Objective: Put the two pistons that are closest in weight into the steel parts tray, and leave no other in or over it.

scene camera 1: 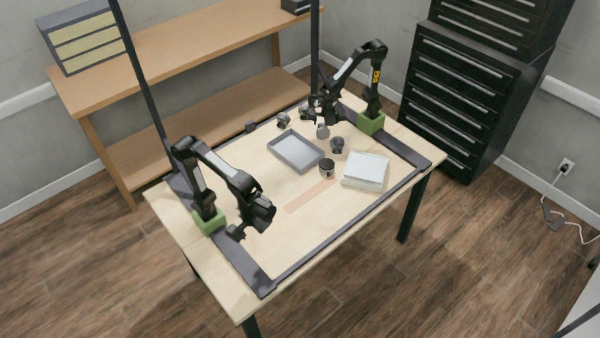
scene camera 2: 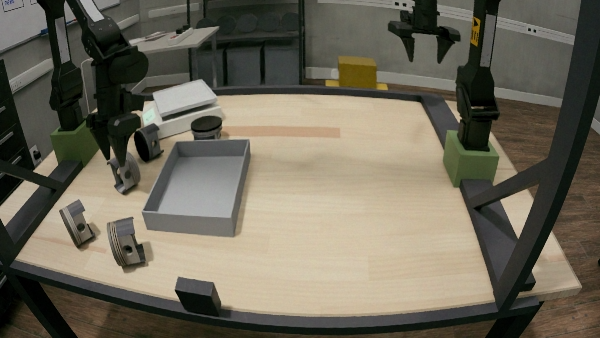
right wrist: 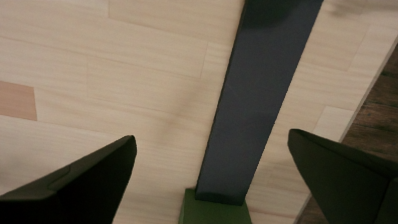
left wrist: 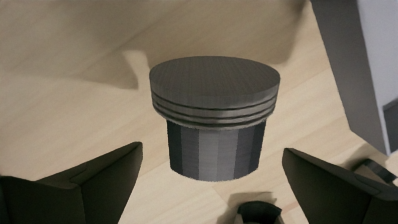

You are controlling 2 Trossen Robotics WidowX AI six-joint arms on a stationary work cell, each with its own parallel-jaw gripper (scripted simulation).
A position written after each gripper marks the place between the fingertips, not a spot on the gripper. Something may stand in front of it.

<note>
In view: the left gripper (scene camera 2: 114, 163), the right gripper (scene camera 2: 425, 62), a steel parts tray (scene camera 2: 199, 178) and a white scale (scene camera 2: 179, 122).
The steel parts tray also shows in scene camera 1 (scene camera 1: 300, 154). The white scale also shows in scene camera 1 (scene camera 1: 345, 180). The left gripper also shows in the left wrist view (left wrist: 213, 152). The right wrist view does not show the steel parts tray: it is out of frame. The right wrist view does not show the white scale: it is out of frame.
</note>
